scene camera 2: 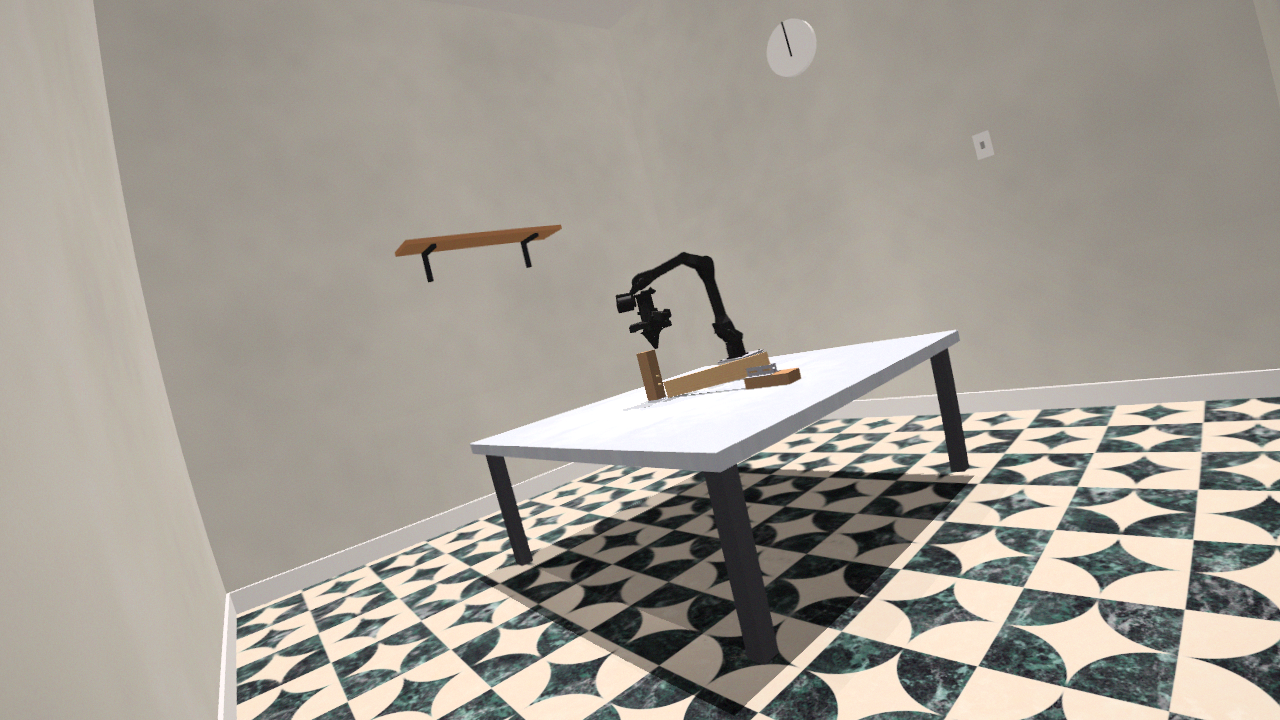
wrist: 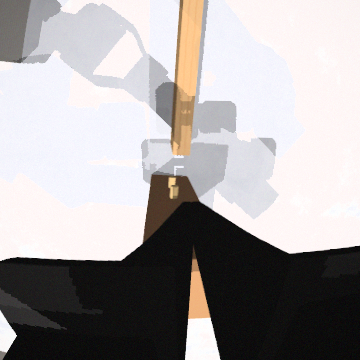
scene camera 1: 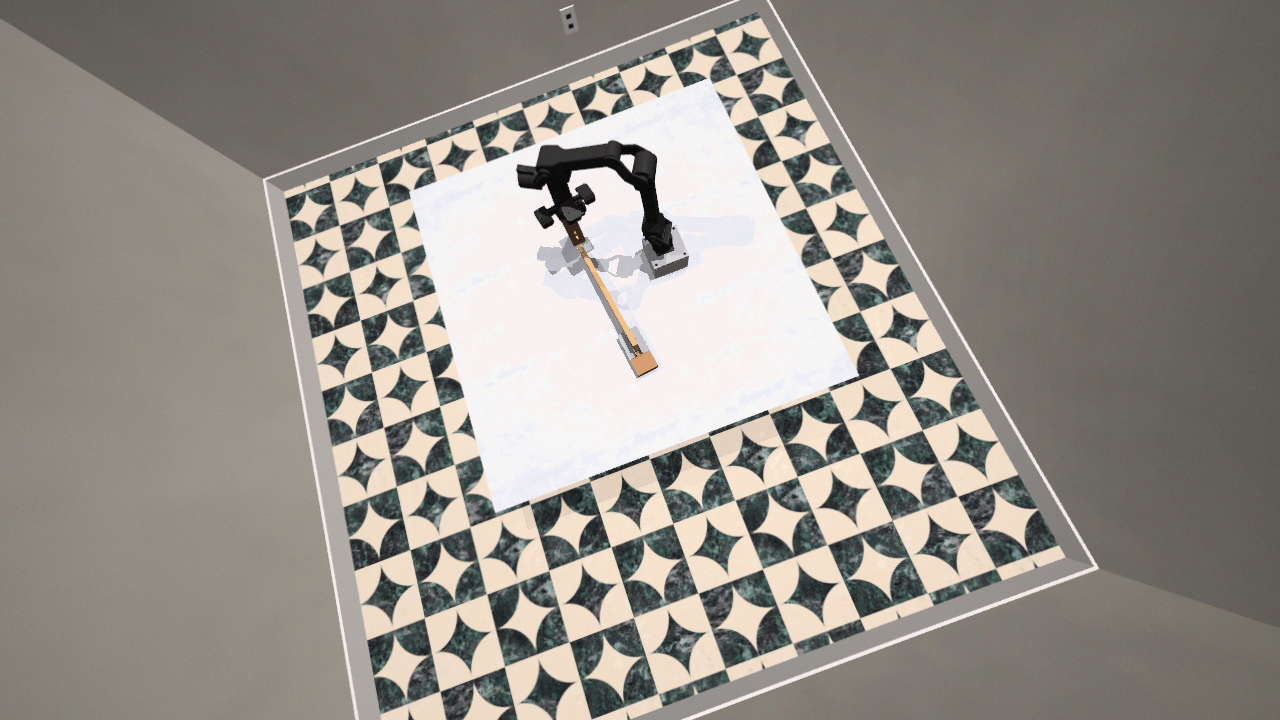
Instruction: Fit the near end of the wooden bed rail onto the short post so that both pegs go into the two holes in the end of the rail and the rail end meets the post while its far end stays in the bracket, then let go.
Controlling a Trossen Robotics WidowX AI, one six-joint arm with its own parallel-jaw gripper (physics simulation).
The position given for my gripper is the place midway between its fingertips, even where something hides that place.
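Observation:
My gripper (scene camera 1: 571, 223) is shut and holds nothing; I can see it in scene camera 2 (scene camera 2: 656, 348) too, and in the wrist view (wrist: 190, 209). There is a short post (scene camera 2: 647, 360), which the wrist view (wrist: 159, 205) shows as well. And I see a wooden bed rail (scene camera 2: 735, 370), visible again in the wrist view (wrist: 188, 27).

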